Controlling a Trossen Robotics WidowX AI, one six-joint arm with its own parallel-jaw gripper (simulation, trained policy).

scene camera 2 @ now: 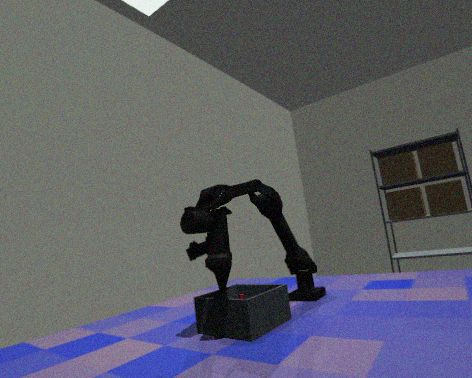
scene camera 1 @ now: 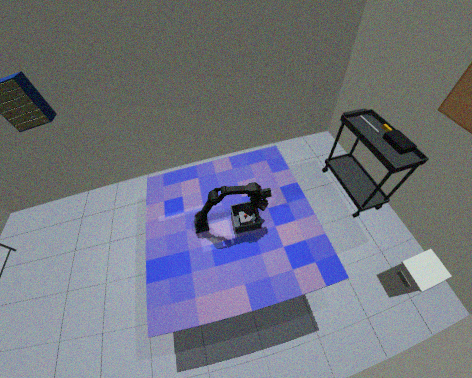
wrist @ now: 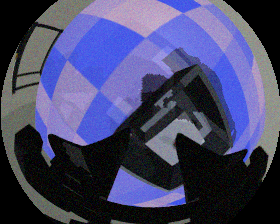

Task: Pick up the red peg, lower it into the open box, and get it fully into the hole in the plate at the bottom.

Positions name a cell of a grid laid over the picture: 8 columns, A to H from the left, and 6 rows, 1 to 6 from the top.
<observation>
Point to a pale plate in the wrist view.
E4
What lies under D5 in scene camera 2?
The gripper.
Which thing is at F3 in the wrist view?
A dark box.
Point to a dark box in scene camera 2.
E5
</observation>
